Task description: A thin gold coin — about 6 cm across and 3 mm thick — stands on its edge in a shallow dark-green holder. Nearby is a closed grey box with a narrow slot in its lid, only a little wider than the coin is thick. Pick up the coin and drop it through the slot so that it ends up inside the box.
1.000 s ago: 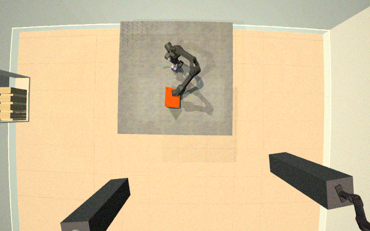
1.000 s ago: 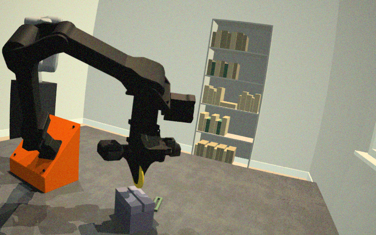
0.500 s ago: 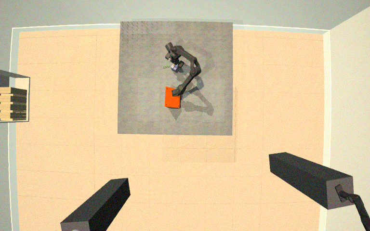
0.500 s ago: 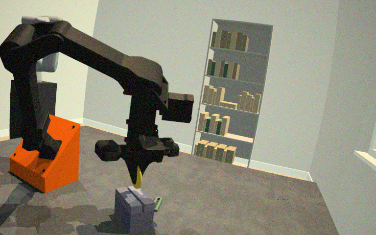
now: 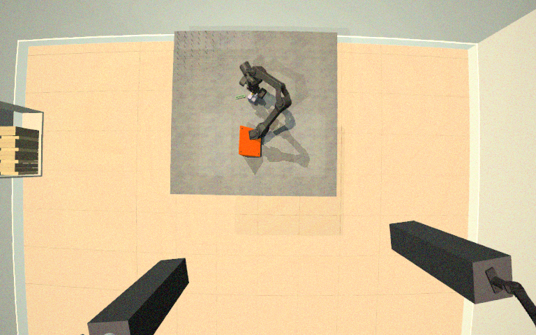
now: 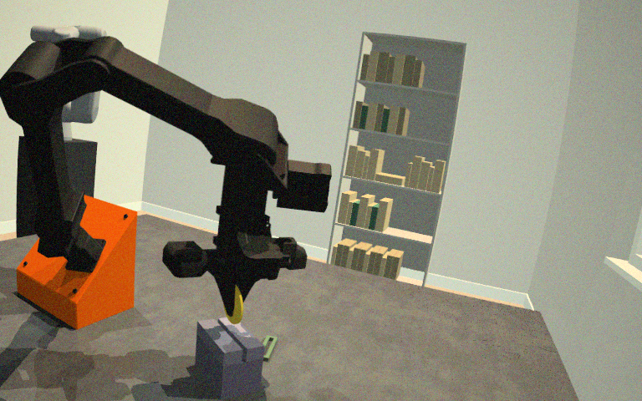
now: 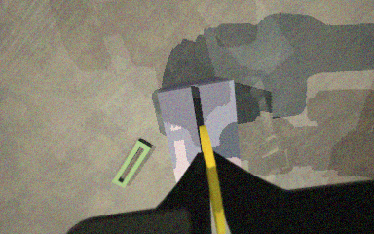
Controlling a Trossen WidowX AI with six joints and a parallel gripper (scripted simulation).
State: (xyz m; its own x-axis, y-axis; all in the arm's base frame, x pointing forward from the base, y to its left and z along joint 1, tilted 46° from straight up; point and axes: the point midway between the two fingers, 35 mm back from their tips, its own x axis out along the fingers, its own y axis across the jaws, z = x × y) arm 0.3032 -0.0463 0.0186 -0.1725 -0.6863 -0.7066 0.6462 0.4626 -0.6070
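The gold coin lies 20 mm above my gripper tip.
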